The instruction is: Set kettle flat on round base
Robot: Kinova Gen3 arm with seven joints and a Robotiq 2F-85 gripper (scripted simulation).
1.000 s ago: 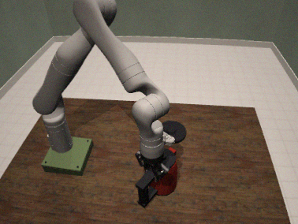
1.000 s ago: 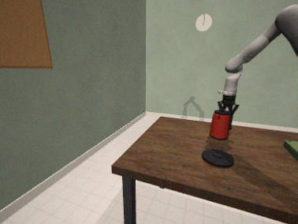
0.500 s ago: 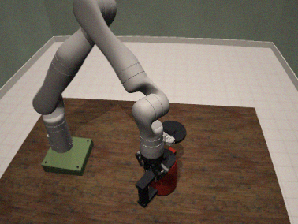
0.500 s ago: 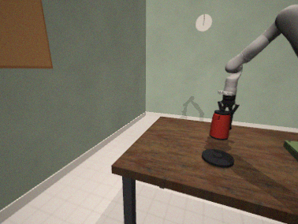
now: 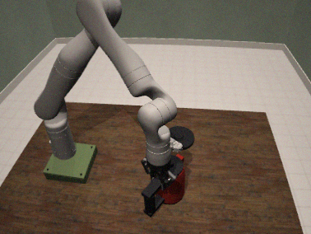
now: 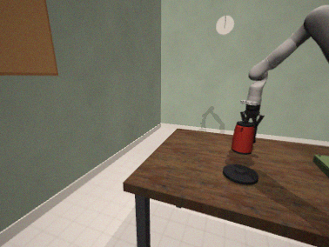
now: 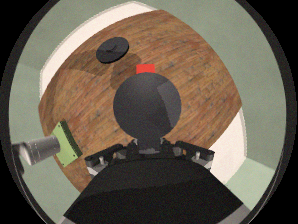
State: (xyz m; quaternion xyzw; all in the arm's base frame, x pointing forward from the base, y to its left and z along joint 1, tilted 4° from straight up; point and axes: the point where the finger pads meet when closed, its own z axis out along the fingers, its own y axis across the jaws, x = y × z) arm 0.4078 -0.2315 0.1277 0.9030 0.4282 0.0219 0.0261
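My hand is 2 cm short of the red kettle, 2 cm to the right of it and 5 cm above it. From my hand the other things lie so: round base: 10 cm ahead, 34 cm to the left, 13 cm below.
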